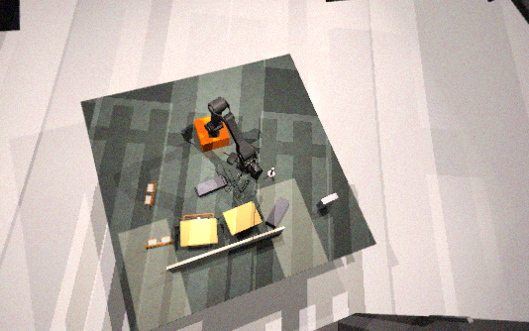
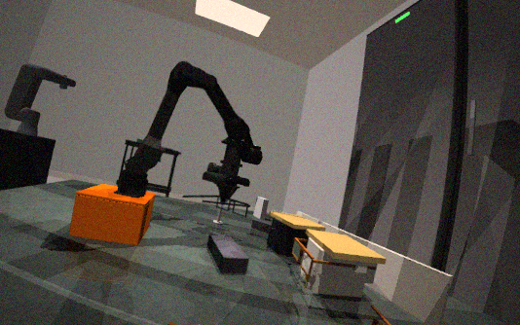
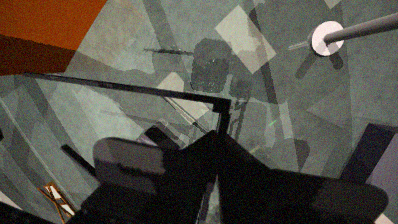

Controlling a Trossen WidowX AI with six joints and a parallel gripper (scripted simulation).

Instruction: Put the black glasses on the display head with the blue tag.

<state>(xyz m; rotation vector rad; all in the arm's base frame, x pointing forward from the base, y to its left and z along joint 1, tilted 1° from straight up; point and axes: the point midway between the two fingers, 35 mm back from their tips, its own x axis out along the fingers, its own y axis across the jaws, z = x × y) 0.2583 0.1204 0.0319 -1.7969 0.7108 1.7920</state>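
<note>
The white post is 160 mm to the left of my gripper tip and 80 mm below it. Round my gripper tip: white block: 230 mm ahead, 420 mm to the left, 50 mm below; long pale panel: 370 mm ahead, 150 mm to the right, 50 mm below.
</note>
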